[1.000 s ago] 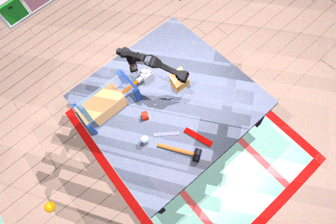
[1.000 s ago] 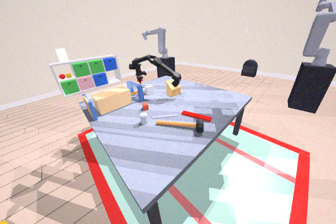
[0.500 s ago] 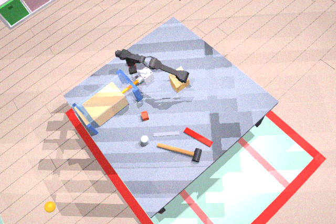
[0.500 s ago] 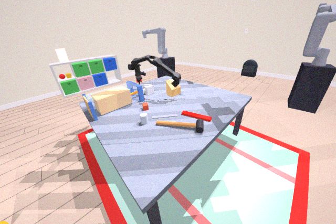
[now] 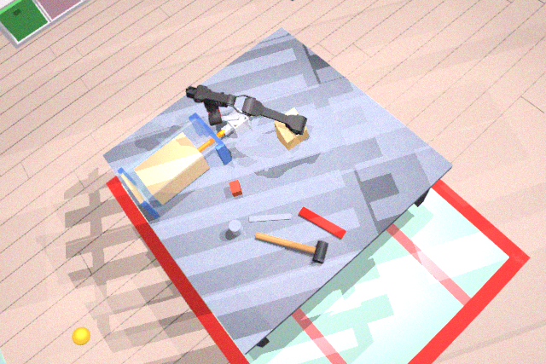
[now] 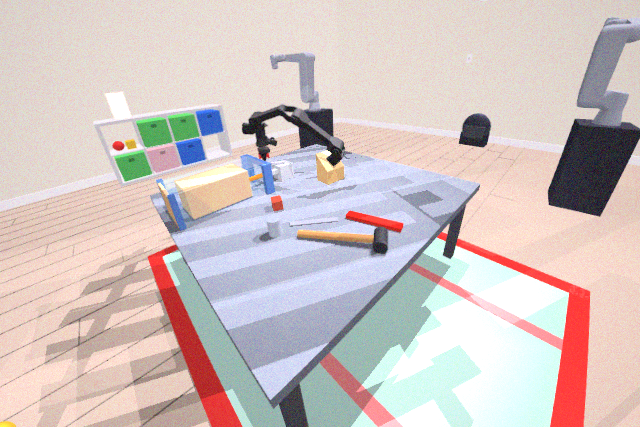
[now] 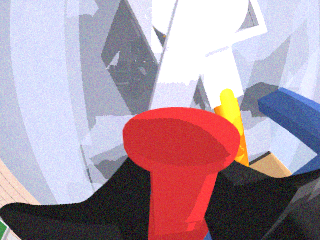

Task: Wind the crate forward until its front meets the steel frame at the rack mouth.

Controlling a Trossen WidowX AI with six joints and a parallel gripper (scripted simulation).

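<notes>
My gripper tip is now 3 cm to the right of the white crank handle, 3 cm past it and 1 cm above it. The rest, counted from my gripper tip: white bar: 55 cm to the left, 18 cm ahead, 11 cm below; red knob: 2 cm above; white winch: 9 cm behind, 8 cm below, 6 cm to the left.
</notes>
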